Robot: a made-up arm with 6 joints.
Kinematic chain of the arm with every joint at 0, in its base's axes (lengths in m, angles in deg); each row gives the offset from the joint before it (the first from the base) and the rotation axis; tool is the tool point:
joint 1: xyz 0 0 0.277 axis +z
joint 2: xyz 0 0 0 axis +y
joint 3: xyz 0 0 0.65 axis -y
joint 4: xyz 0 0 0 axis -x
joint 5: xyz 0.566 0 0 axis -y
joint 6: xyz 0 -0.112 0 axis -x
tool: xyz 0 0 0
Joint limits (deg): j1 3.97..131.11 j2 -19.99..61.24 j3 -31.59..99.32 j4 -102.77..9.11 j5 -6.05..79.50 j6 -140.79..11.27
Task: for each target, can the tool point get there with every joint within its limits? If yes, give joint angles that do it. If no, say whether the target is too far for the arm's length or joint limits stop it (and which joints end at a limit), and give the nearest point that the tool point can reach.
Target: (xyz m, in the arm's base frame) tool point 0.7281 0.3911 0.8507
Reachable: yes | joints 35.44 22.90 24.68 -22.40 32.13 -77.71
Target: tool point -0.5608 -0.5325 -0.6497
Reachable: no: joint limits stop it (at a limit: joint 1, joint 2, joint 3, joint 4) | nearest point -0.3032 0.3098 0.0298 | short by 1.112 m
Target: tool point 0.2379 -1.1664 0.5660
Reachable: no: joint limits stop it (at a limit: joint 2, joint 3, joint 4) | nearest point 0.1052 -0.5159 1.3727 | short by 1.045 m
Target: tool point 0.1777 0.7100 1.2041
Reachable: yes | joints 84.74 24.21 61.05 -3.23 71.07 -15.52
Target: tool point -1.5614 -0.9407 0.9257
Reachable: no: too far | nearest point -0.4510 -0.2717 1.3727 | short by 1.371 m
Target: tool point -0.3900 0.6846 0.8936
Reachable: yes | joints 120.93 18.94 30.18 -81.10 5.24 -16.45
